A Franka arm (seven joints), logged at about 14 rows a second.
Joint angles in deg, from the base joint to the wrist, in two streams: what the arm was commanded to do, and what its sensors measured. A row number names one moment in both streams.
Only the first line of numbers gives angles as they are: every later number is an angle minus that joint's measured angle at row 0.
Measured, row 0: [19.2, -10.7, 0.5, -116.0, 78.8, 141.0, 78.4]
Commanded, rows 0 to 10: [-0.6, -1.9, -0.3, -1.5, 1.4, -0.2, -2.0]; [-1.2, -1.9, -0.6, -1.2, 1.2, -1.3, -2.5]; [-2.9, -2.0, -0.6, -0.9, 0.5, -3.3, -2.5]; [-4.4, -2.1, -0.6, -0.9, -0.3, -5.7, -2.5]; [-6.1, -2.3, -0.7, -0.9, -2.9, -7.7, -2.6]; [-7.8, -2.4, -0.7, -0.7, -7.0, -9.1, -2.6]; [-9.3, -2.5, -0.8, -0.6, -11.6, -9.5, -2.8]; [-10.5, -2.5, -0.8, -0.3, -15.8, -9.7, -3.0]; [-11.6, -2.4, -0.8, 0.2, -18.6, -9.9, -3.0]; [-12.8, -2.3, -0.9, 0.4, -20.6, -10.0, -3.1]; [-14.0, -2.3, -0.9, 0.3, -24.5, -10.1, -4.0]
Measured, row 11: [-11.4, -1.5, -1.5, 0.2, -19.8, -8.8, -2.4]
